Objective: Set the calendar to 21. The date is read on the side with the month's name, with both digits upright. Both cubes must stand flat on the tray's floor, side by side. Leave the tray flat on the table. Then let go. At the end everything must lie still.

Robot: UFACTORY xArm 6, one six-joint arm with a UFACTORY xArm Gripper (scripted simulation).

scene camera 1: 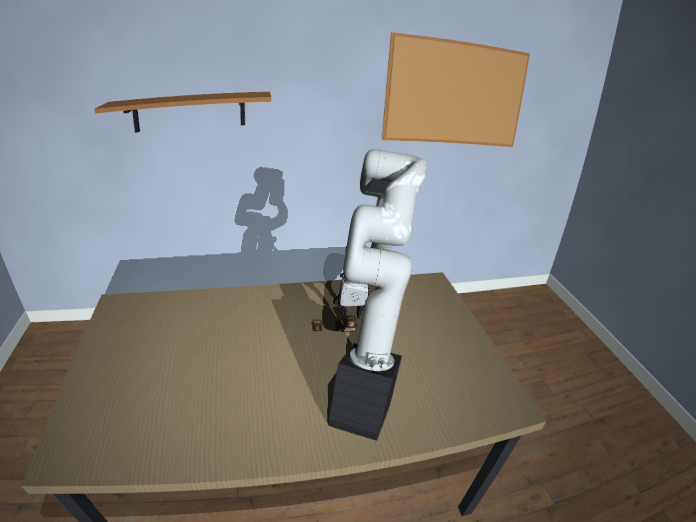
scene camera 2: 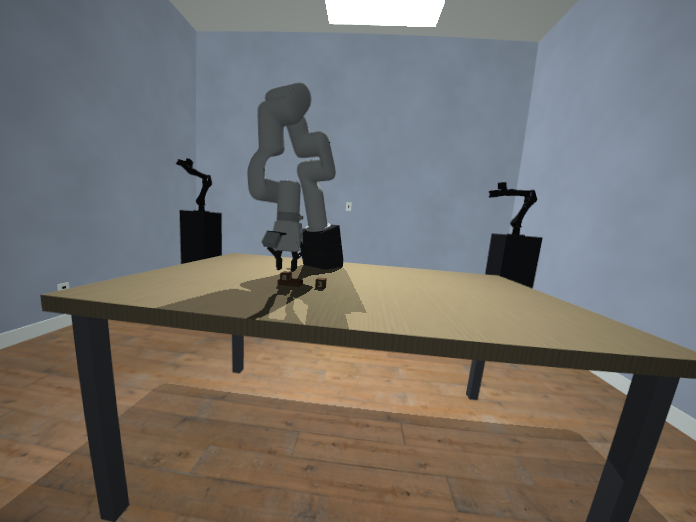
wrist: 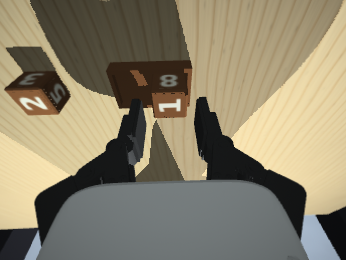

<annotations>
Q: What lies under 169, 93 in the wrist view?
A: A brown number cube.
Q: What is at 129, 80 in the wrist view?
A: A brown wooden tray.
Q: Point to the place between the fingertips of the gripper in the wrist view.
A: At 169, 111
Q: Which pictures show the gripper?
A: Scene camera 1, scene camera 2 and the wrist view: all of them.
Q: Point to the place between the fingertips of the gripper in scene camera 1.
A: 351, 316
</annotations>
